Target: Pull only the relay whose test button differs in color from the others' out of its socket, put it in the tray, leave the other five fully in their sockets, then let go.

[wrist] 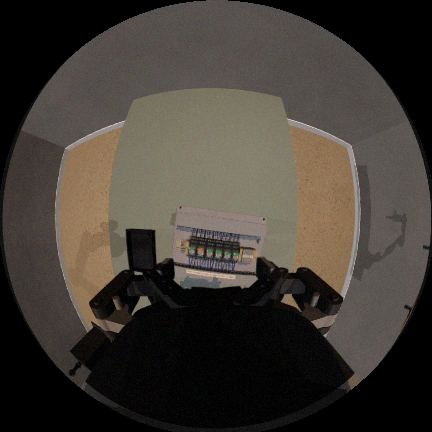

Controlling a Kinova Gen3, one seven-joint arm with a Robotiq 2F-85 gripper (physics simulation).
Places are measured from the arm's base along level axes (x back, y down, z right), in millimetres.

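Pixels of known places: gripper, between the fingertips: (214, 267).
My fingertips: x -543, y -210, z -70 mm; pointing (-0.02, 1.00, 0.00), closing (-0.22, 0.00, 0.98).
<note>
Ahead of a thing's pixels: the offset from my fingertips to its top centre. "pt": to the spot under its first point. Level surfaces: height alone.
A row of relays sits in sockets on a light grey panel @(dx +68, dy +365, dz +26 mm) (220, 216) in the wrist view's lower middle. The relay with the orange test button @(dx +72, dy +306, dz -28 mm) (200, 251) is second from the left. The others, such as the leftmost relay @(dx +74, dy +306, dz -56 mm) (191, 250) and the rightmost relay @(dx +64, dy +306, dz +84 mm) (236, 255), have green buttons. All appear seated in the row. A black tray (153, 245) lies left of the panel, and no relay can be made out in it. My gripper (214, 267) is open and empty, above the panel, its fingers near the panel's lower left and right sides.
The panel stands on a grey-green table @(dy +375 mm) (205, 150). Blue wires @(pt dx +18, dy +372, dz +10 mm) (215, 234) run above and below the relay row. A pale block @(dx +61, dy +329, dz +128 mm) (247, 255) stands at the row's right end. A white strip @(pt dx +150, dy +332, dz +20 mm) (210, 274) lies below the row. Tan floor (322, 185) and grey walls surround the table.
</note>
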